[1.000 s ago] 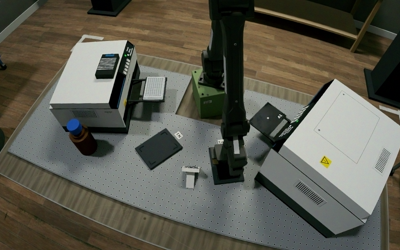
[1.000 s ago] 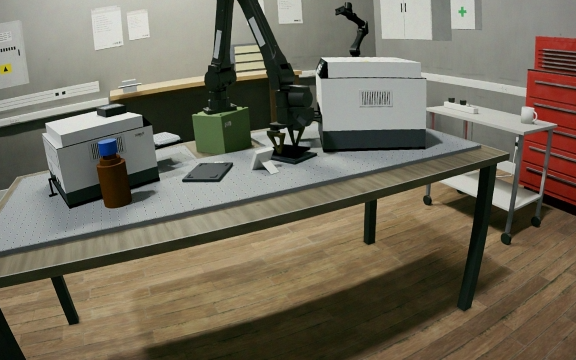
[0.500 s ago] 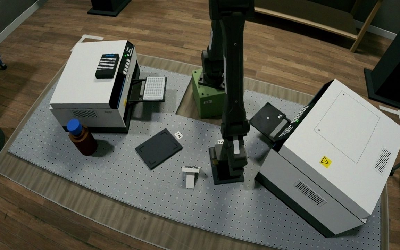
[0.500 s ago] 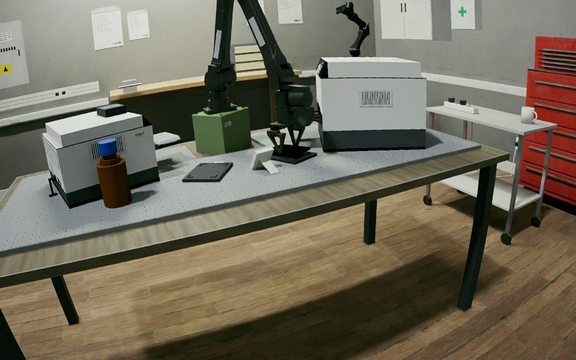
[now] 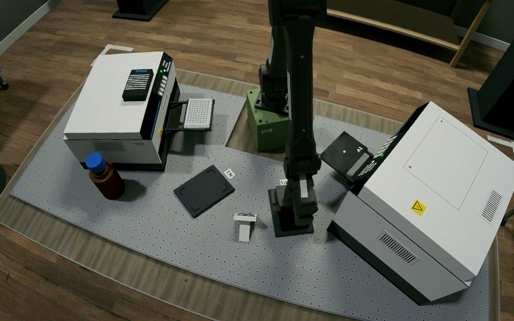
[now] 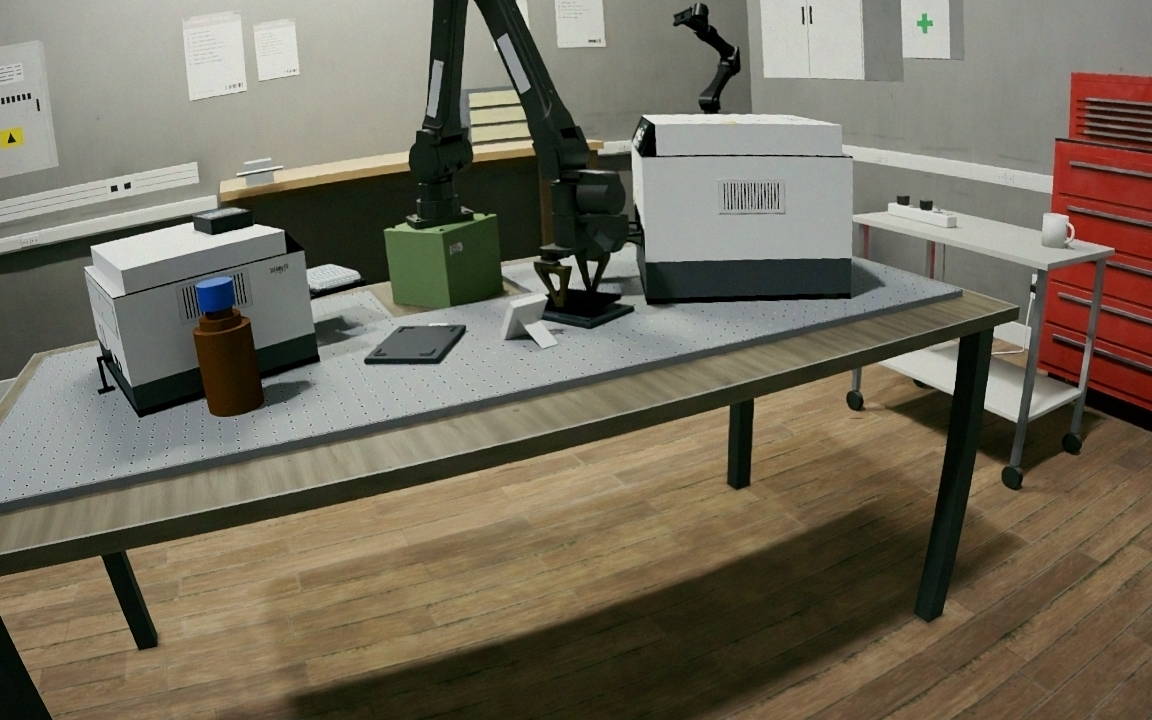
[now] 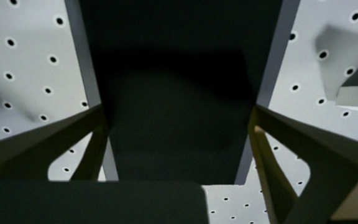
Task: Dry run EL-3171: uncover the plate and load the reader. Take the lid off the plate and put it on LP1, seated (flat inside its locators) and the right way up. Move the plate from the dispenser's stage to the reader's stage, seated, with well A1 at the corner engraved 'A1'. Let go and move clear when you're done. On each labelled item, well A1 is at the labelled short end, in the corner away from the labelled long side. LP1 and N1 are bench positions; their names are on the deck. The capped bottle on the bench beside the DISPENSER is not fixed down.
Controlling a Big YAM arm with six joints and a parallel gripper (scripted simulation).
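Now: the LP1 pad 3 cm below my hand. Round my hand: well plate (22 cm behind, 39 cm to the right, 6 cm above); then dark lid (1 cm below); then N1 nest (1 cm ahead, 29 cm to the right, 3 cm below).
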